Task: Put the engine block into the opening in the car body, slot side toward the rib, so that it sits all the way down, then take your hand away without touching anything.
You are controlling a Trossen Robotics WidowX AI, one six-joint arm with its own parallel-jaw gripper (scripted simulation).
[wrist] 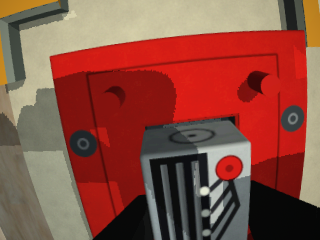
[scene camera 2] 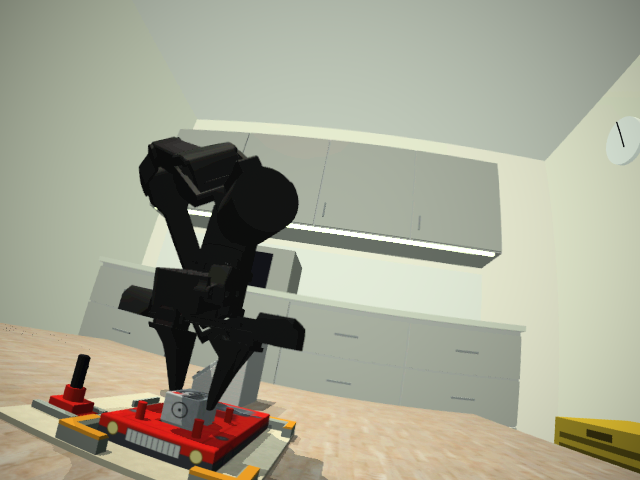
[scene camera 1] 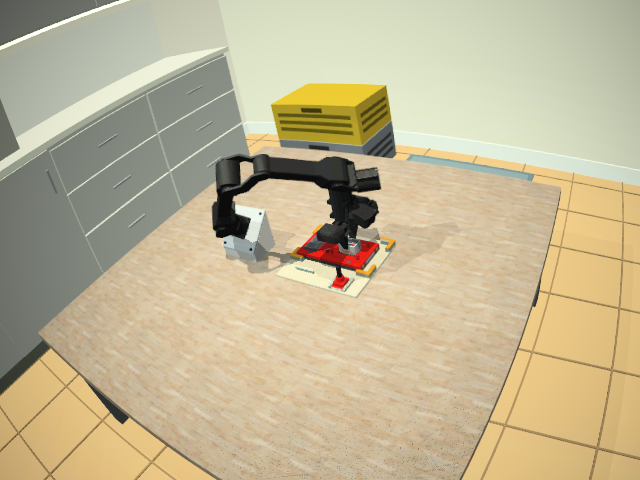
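My gripper: carrying a grey engine block. Gripper visible in scene camera 1 and the wrist view.
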